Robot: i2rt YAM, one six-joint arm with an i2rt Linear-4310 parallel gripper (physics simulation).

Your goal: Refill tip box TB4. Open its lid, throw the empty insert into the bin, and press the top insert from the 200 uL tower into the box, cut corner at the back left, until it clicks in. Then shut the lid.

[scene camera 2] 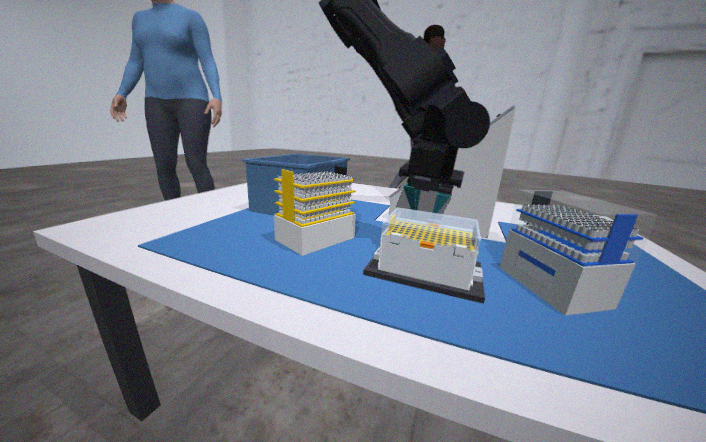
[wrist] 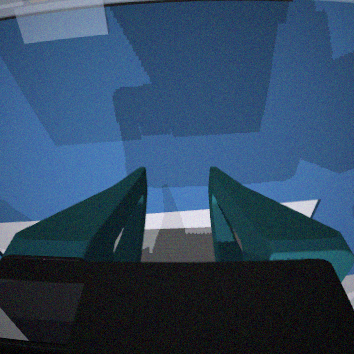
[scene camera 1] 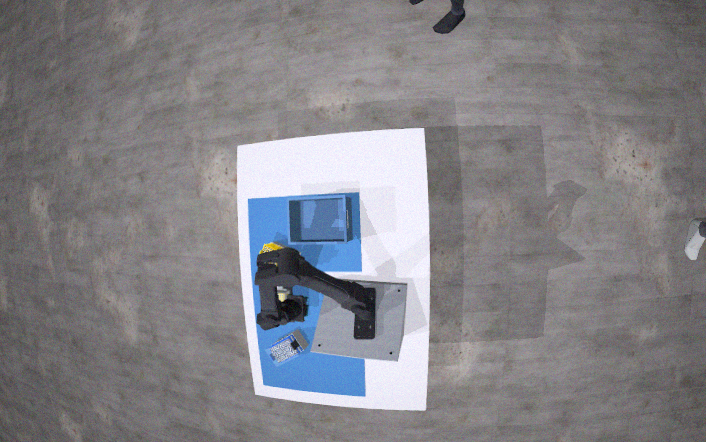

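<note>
The tip box [scene camera 2: 427,262] [scene camera 1: 281,294] is white, with an orange latch on its front. Its clear lid [scene camera 2: 432,217] looks shut above a yellow insert [scene camera 2: 424,231] with dark, empty holes. The yellow 200 uL tower [scene camera 2: 323,197] [scene camera 1: 269,248] holds several stacked inserts full of tips on a white base. The blue bin [scene camera 2: 268,184] [scene camera 1: 317,243] stands behind the tower in scene camera 2. My gripper [scene camera 2: 426,206] [wrist: 177,177] points down behind the box, its teal fingers partly open with nothing between them. In scene camera 1 the arm hides the fingers and most of the box.
The box sits on a black holder [scene camera 2: 416,284] on the blue mat [scene camera 2: 234,249]. A blue-marked tower [scene camera 2: 567,270] [scene camera 1: 286,347] stands on its other side, with a clear cover behind. The arm's base is on a grey plate [scene camera 1: 385,338]. A person in blue [scene camera 2: 171,57] stands beyond the table.
</note>
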